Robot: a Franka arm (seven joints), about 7 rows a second.
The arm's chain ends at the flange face. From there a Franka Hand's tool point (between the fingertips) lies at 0.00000 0.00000 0.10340 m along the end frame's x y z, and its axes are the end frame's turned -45 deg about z.
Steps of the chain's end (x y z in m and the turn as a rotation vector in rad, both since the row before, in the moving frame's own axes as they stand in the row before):
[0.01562, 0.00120, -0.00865, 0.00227, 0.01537, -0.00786]
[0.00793, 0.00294, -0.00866, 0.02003, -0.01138, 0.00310]
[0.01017, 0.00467, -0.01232, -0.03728, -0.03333, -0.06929]
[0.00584, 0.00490, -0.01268, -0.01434, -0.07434, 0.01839]
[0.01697, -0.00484, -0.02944, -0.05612, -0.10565, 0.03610]
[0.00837, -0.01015, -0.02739, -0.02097, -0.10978, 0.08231]
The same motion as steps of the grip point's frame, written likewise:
[0.01149, 0.01285, -0.00866, -0.00926, 0.01247, -0.00786]
[0.00416, 0.00539, -0.00869, 0.02221, 0.00612, 0.00310]
[-0.00126, 0.01096, -0.01245, -0.00279, -0.04993, -0.06929]
[-0.00577, 0.00315, -0.01298, 0.04243, -0.06271, 0.01839]
[0.00369, 0.00475, -0.03018, 0.03502, -0.11439, 0.03610]
[0.00383, -0.00812, -0.02803, 0.06280, -0.09245, 0.08231]

